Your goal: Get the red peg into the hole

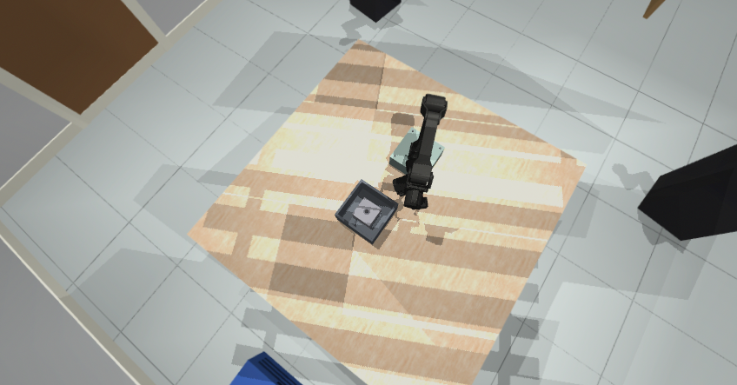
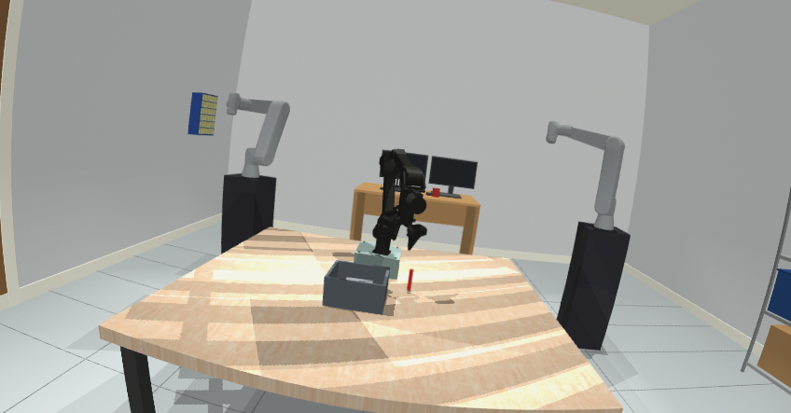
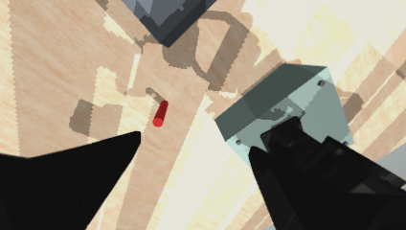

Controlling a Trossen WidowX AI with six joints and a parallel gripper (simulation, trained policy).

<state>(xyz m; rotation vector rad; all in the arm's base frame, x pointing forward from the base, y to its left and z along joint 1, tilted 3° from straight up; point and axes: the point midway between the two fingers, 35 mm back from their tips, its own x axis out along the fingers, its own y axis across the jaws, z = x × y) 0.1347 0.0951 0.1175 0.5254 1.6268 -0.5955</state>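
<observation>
My gripper tip is 120 mm above the red peg, 50 mm to the right of it and 10 mm short of it. From my gripper tip the other things lie so: grey box: 190 mm ahead, 140 mm below, 90 mm to the right; plate: 190 mm ahead, 120 mm below, 90 mm to the right.
</observation>
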